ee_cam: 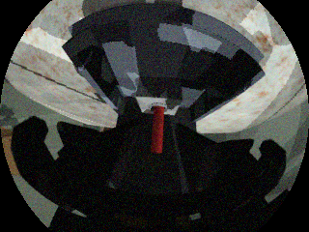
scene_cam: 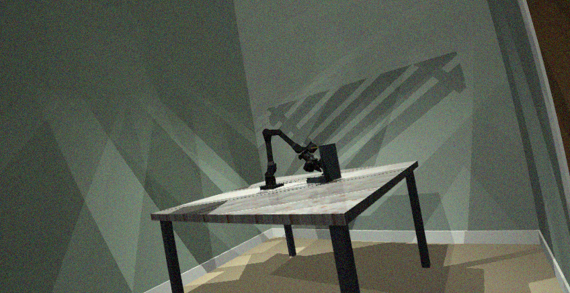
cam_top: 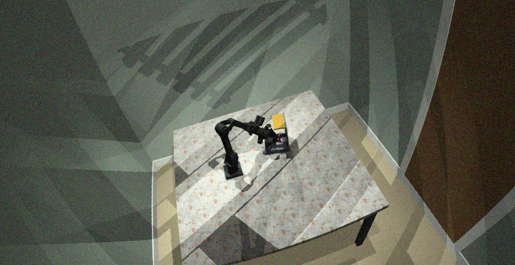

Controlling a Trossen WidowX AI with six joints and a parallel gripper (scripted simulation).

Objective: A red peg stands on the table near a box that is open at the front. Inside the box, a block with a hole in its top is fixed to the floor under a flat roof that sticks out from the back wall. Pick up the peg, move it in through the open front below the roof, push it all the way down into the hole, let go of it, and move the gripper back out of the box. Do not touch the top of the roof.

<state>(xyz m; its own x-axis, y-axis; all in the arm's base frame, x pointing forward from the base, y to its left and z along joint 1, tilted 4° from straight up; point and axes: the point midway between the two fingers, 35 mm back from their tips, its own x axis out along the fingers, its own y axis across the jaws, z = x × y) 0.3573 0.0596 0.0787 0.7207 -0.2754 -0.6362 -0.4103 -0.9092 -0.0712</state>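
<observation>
The red peg is 1 cm ahead of my gripper tip and 1 cm below it. The rest, counted from my gripper tip: dark back wall (6 cm ahead, 2 cm to the right, 6 cm above); yellow roof (2 cm ahead, 1 cm to the right, 16 cm above); grey floor plate (1 cm behind, 1 cm to the left, 6 cm below).
</observation>
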